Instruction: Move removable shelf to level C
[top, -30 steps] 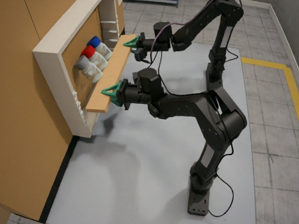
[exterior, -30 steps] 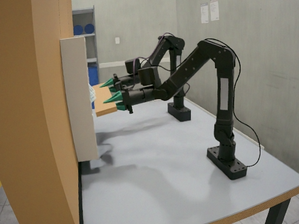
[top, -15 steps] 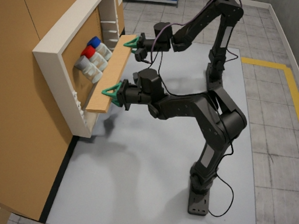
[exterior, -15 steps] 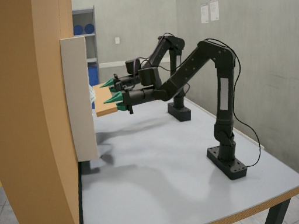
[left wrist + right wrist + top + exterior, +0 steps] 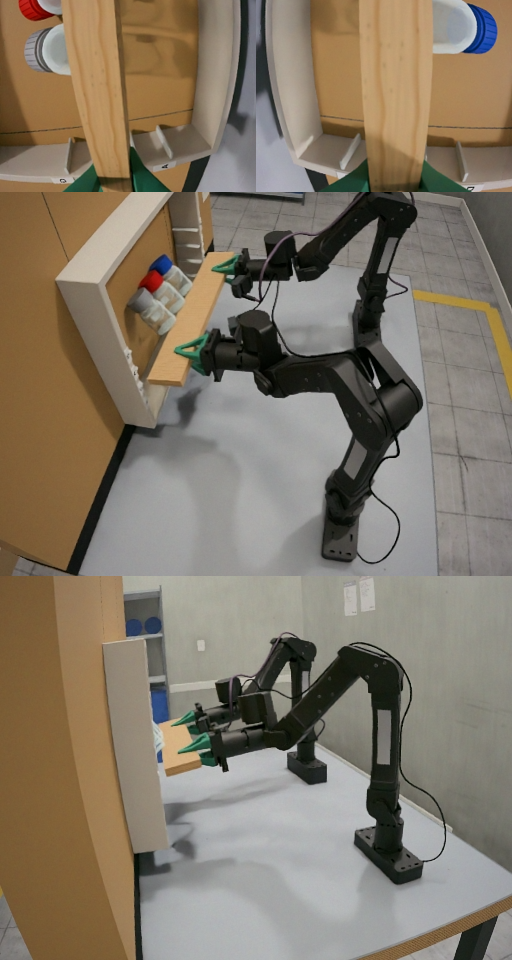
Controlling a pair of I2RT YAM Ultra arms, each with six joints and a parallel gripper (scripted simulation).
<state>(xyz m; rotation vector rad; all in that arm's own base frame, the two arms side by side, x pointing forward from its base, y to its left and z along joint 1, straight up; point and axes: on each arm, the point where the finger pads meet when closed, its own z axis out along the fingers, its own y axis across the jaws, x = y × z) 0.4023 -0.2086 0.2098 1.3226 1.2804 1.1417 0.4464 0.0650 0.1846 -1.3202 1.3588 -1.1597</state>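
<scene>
Right now my right hand is 90 mm to the right of the blue-capped bottle, 80 mm short of it and 30 mm below it. The rest, counted from my right hand: wooden shelf (150 mm to the left); red-capped bottle (160 mm to the left, 70 mm ahead, 30 mm above); white wall rack (160 mm to the left, 90 mm ahead, 50 mm above).
The grey-capped bottle lies 90 mm ahead of my left hand, 70 mm to the right of it and 30 mm above it. The rest, counted from my left hand: wooden shelf 10 mm ahead, 150 mm to the right; red-capped bottle 90 mm ahead, 140 mm to the right, 30 mm above; white wall rack 110 mm ahead, 140 mm to the right, 50 mm above.
</scene>
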